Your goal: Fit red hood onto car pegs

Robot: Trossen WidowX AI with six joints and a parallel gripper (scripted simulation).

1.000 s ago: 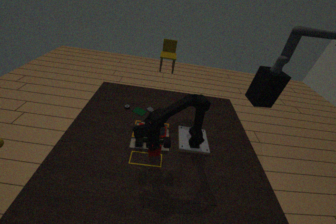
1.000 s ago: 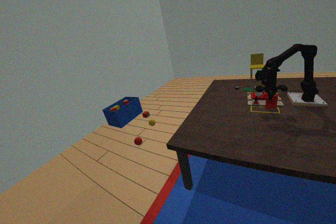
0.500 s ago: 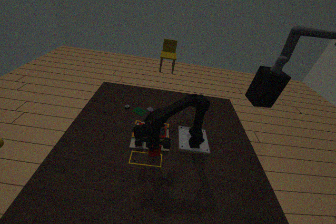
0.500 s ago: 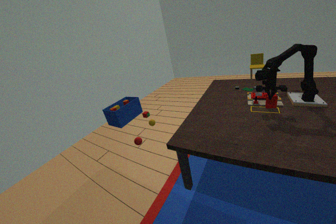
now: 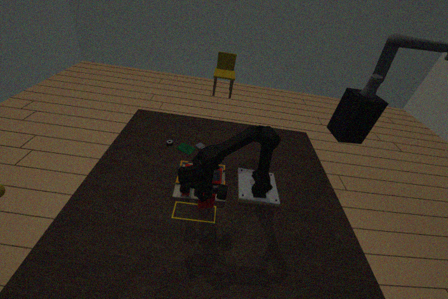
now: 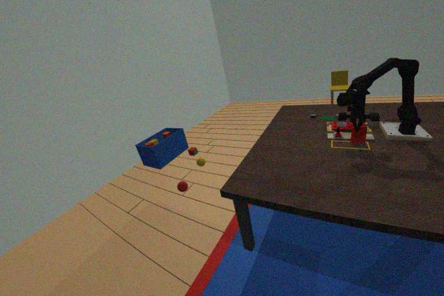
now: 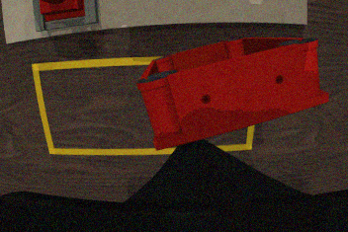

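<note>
The red hood is 2 cm behind my gripper tip, 2 cm to the right of it and 3 cm below it. Also, from my gripper tip: grey piece: 1 cm ahead, 42 cm to the right, 7 cm below; then green plate: 11 cm ahead, 42 cm to the right, 8 cm below; then grey jig plate: 1 cm ahead, 19 cm to the right, 7 cm below.
</note>
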